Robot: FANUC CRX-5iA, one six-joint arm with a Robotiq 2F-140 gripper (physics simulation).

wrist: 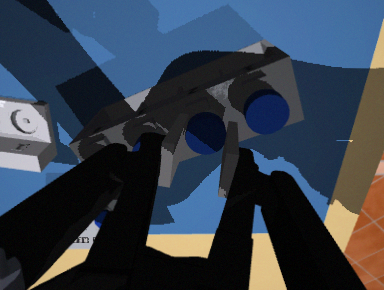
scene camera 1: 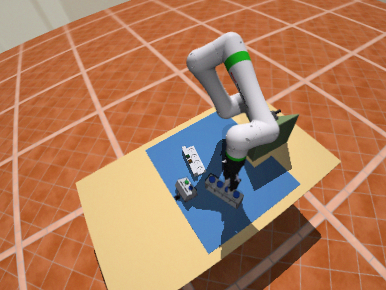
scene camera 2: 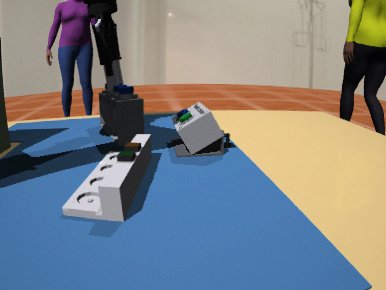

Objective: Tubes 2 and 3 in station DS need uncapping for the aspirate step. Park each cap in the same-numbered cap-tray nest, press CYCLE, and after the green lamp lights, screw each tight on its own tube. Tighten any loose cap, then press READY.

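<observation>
The grey tube rack stands on the blue mat and carries blue screw caps. My gripper comes down from above and is shut on one blue cap, the second from the rack's right end in the wrist view. That cap sits at the tube's top; I cannot tell if it is lifted off. A neighbouring blue cap stands free to the right. The white cap tray lies nearby with empty round nests.
A grey tilted button box with a green button and a blue button sits left of the rack. A dark green panel stands behind the arm. Two people stand beyond the table.
</observation>
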